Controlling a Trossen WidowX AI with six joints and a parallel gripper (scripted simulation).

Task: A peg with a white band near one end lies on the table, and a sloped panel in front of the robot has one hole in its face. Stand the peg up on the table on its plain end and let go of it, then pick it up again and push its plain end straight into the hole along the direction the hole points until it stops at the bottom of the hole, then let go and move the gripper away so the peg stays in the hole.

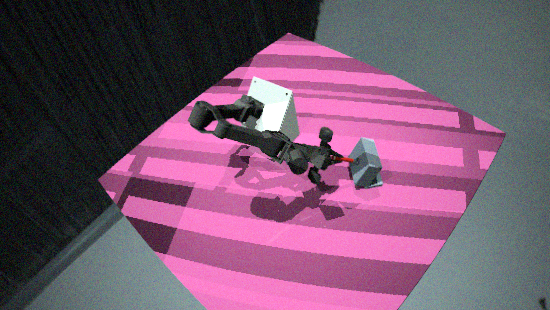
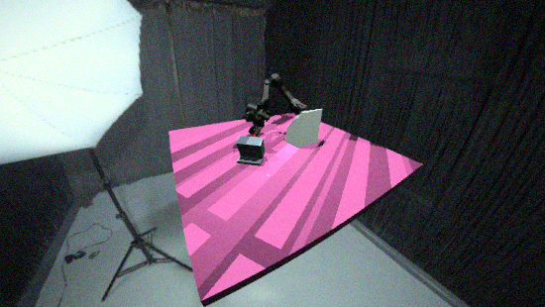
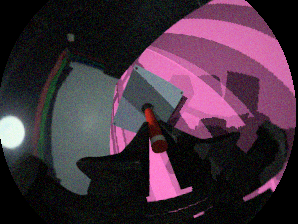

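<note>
Right now the grey sloped panel is 5 cm ahead of my gripper tip, 6 cm to the left of it and 4 cm below it. The rest, counted from my gripper tip: peg 1 cm behind, 1 cm to the right, 1 cm above.
</note>
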